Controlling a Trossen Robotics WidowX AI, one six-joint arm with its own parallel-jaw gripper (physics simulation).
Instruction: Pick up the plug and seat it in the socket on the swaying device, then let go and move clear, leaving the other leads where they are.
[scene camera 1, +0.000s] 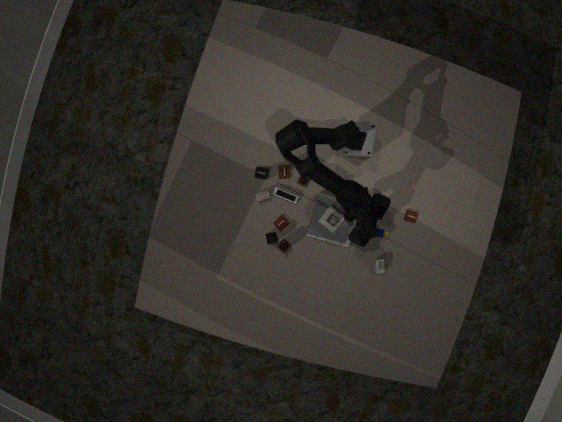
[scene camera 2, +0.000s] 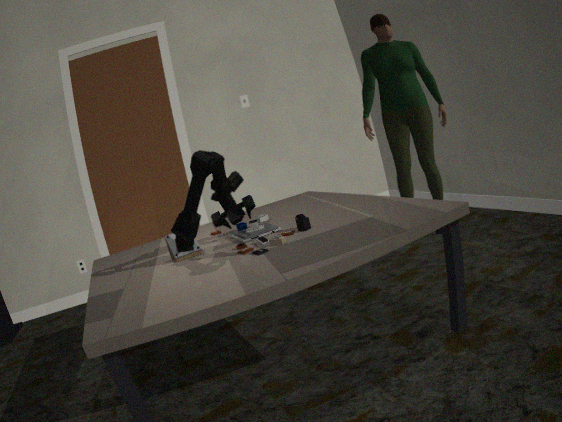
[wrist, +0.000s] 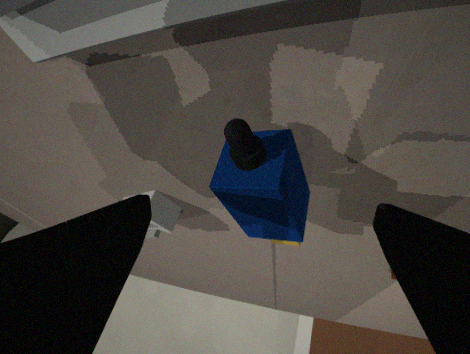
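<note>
The blue plug (scene camera 1: 381, 233) (scene camera 2: 242, 226) (wrist: 265, 200), with a black round stub and a yellow end, is beside the device. My gripper (scene camera 2: 240, 221) (wrist: 263, 210) is open and empty; in the wrist view the plug shows between and beyond its two wide-apart black fingers. Whether the plug is level with the fingertips I cannot tell. The swaying device is a grey plate (scene camera 1: 318, 231) (wrist: 100, 37) bearing a pale socket block (scene camera 1: 332, 219), partly beside the arm in scene camera 1. Its opening is too dim to make out in detail.
A pale grey connector (scene camera 1: 380, 266) (wrist: 167, 215) lies near the plug. An orange block (scene camera 1: 411, 216) lies on the other side. Several orange, black and beige blocks and a white-framed part (scene camera 1: 286, 195) lie across the device. A black object (scene camera 2: 302, 222) stands farther along the table.
</note>
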